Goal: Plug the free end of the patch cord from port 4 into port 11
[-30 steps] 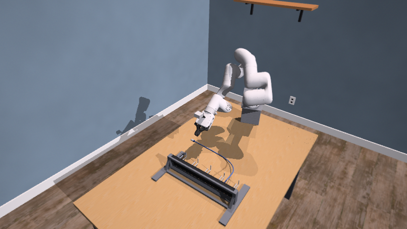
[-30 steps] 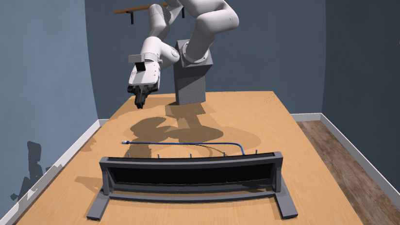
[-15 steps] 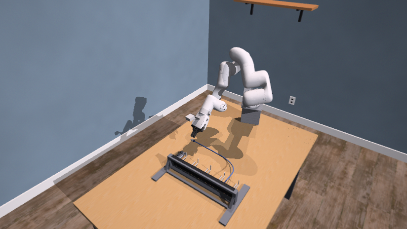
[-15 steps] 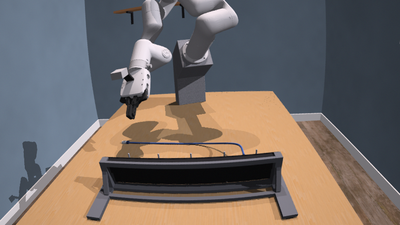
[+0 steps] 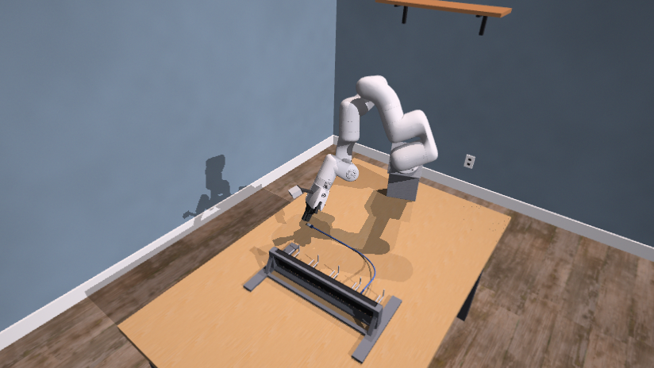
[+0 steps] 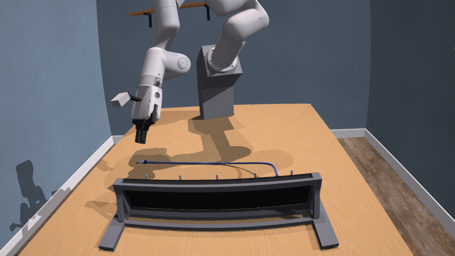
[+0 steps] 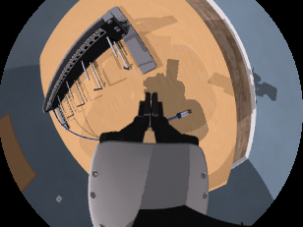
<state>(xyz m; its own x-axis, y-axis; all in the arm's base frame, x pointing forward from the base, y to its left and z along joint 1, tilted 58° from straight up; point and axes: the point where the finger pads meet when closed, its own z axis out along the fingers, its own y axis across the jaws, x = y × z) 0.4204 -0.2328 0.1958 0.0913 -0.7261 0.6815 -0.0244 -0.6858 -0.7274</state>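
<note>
Right now my hand is 120 mm above the plug, 70 mm to the left of it and 60 mm past it.
</note>
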